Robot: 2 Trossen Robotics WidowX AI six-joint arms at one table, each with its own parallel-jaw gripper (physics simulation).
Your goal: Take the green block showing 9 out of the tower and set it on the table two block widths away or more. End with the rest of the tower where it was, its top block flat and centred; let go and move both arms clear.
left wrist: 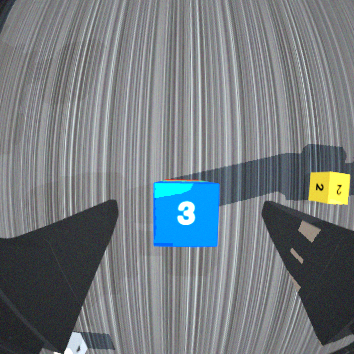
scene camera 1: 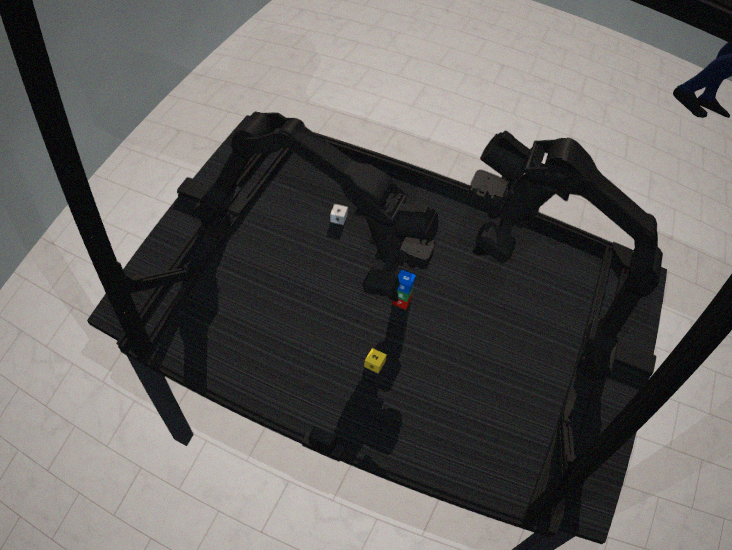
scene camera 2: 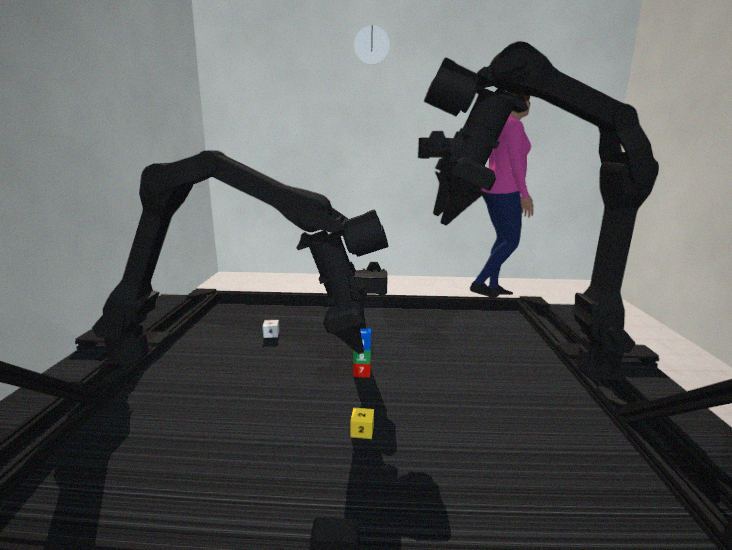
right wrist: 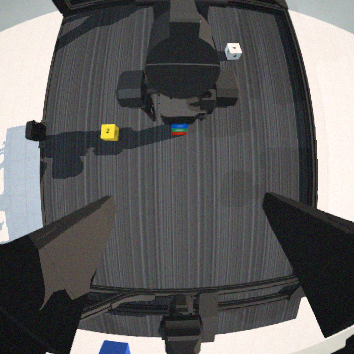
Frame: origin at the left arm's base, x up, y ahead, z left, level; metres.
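Seen in the pictures: left gripper, between the fingertips: [left wrist: 191,208] [scene camera 1: 404,283] [scene camera 2: 362,340]; right gripper, between the fingertips: [scene camera 2: 439,219] [right wrist: 191,201]; left arm's base, origin of its link: [scene camera 1: 215,224] [scene camera 2: 128,355]; right arm's base, origin of its link: [scene camera 1: 591,370] [scene camera 2: 597,370] [right wrist: 180,303].
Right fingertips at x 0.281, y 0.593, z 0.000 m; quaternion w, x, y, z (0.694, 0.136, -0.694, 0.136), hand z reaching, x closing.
Observation:
Offsets run from my right fingertips to a thing's middle.
A three-block tower stands mid-table: a blue block showing 3 {dx -0.228, dy -0.128, dz +0.003 m} [scene camera 1: 406,277] [scene camera 2: 366,338] [left wrist: 186,235] [right wrist: 179,126] on top, the green block {dx -0.257, dy -0.128, dz +0.003 m} [scene camera 1: 403,296] [scene camera 2: 363,357] [right wrist: 179,130] in the middle, its digit small and partly covered, and a red block showing 7 {dx -0.285, dy -0.128, dz +0.003 m} [scene camera 1: 401,304] [scene camera 2: 362,370] [right wrist: 179,133] at the bottom. My left gripper [scene camera 2: 361,345] [left wrist: 191,208] is open and pointed down at the tower, with the blue block between its spread fingers in the left wrist view and space on both sides. My right gripper [scene camera 2: 440,217] [right wrist: 191,201] is open and raised high at the right.
A yellow block showing 2 {dx -0.285, dy -0.119, dz -0.162 m} [scene camera 1: 375,360] [scene camera 2: 361,423] [left wrist: 329,188] [right wrist: 109,132] lies nearer the front of the table. A white block {dx -0.285, dy -0.346, dz +0.152 m} [scene camera 1: 338,214] [scene camera 2: 270,328] [left wrist: 76,343] [right wrist: 233,51] lies to the left and farther back. A person [scene camera 2: 511,159] stands behind the table.

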